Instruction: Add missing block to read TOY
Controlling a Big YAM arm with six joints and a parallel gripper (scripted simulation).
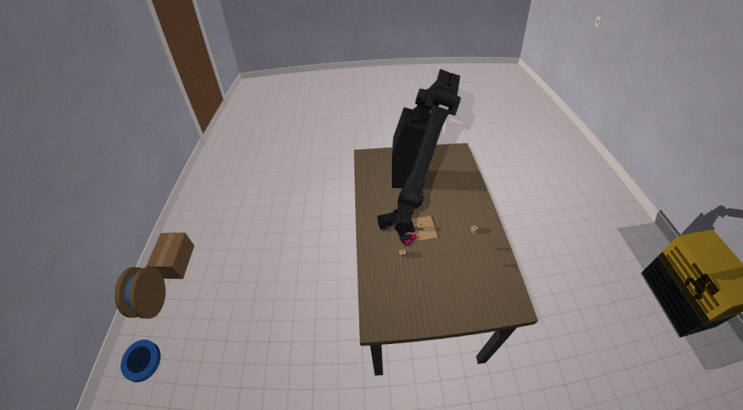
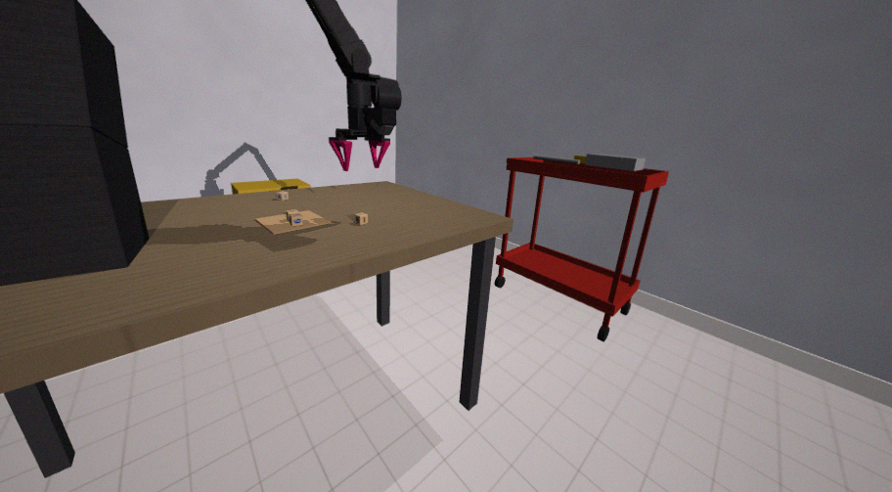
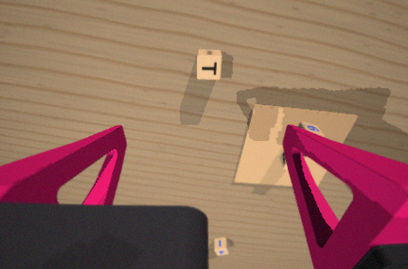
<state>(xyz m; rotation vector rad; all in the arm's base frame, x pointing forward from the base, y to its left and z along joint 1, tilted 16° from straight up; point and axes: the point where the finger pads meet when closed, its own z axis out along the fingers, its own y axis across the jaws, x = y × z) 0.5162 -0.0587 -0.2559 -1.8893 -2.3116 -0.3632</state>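
Now: hand 14 cm above the light wooden block. Also, from my hand: tan mat 15 cm below, 15 cm behind, 11 cm to the left.
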